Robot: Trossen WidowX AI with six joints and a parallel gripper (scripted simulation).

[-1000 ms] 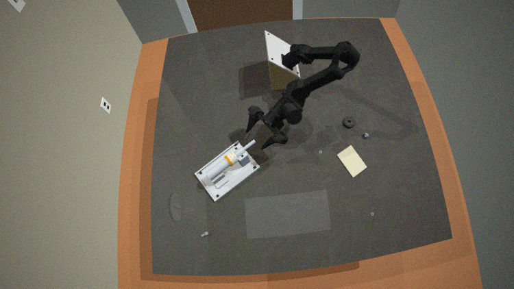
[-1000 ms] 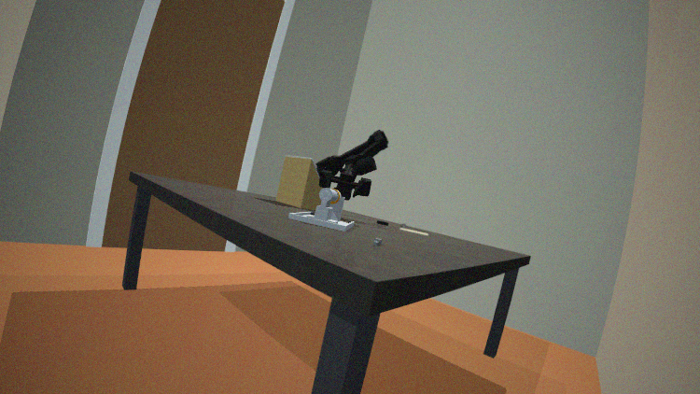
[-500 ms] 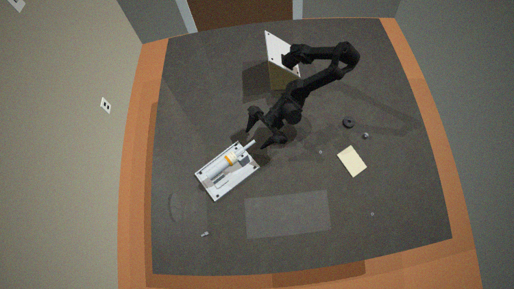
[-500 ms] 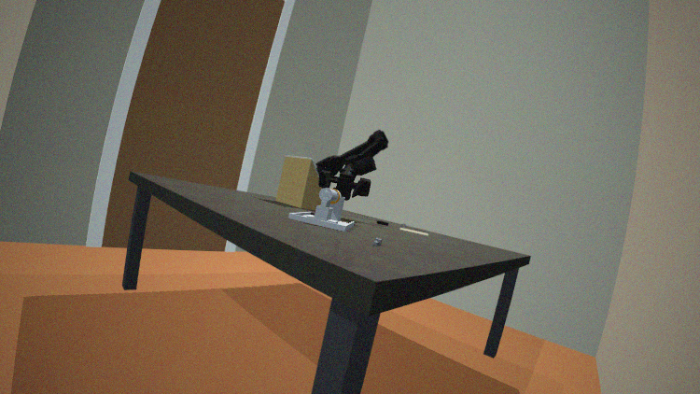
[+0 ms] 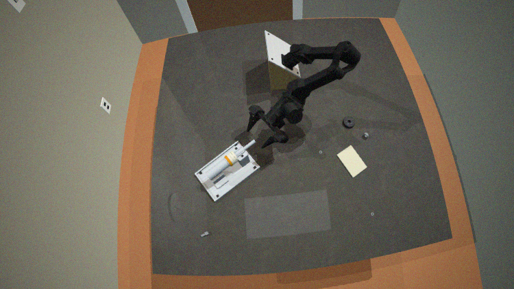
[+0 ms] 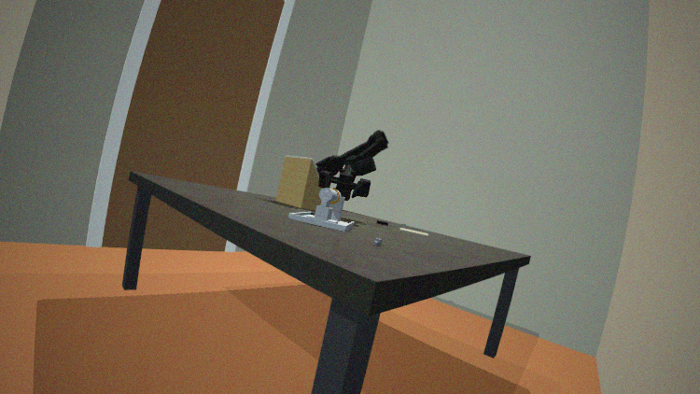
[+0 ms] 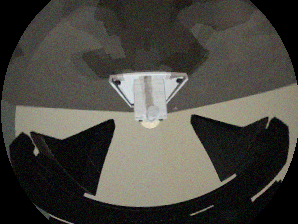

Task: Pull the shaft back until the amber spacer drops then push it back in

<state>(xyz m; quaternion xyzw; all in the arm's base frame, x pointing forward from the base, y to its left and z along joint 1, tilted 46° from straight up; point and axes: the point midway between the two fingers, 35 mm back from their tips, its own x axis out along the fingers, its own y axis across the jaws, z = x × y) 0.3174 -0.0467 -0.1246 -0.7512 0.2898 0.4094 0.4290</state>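
The pale shaft lies 70 mm to the right of my gripper tip, 50 mm ahead of it and 10 mm below it. The rest, counted from my gripper tip: white baseplate 130 mm to the right, 100 mm ahead, 40 mm below; then small amber spacer 100 mm to the right, 80 mm ahead, 10 mm below; then cream card 400 mm to the left, 90 mm below, 80 mm ahead.
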